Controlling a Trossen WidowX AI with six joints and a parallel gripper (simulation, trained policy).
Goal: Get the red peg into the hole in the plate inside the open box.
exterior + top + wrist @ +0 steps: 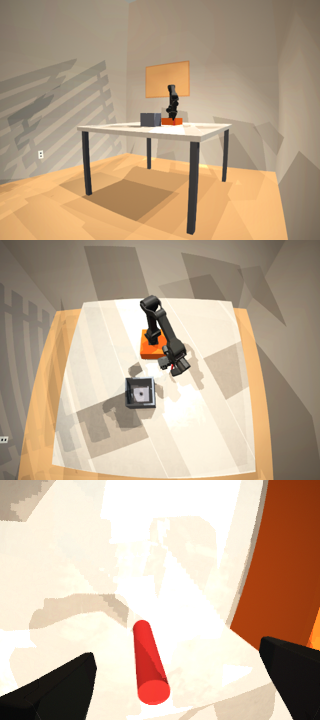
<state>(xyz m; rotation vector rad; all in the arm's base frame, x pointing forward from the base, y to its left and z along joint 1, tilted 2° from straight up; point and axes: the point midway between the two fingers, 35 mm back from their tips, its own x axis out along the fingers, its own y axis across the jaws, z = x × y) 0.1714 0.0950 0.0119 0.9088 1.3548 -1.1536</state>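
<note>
The red peg is 20 mm below my gripper tip, 10 mm to the left of it and 10 mm ahead of it.
</note>
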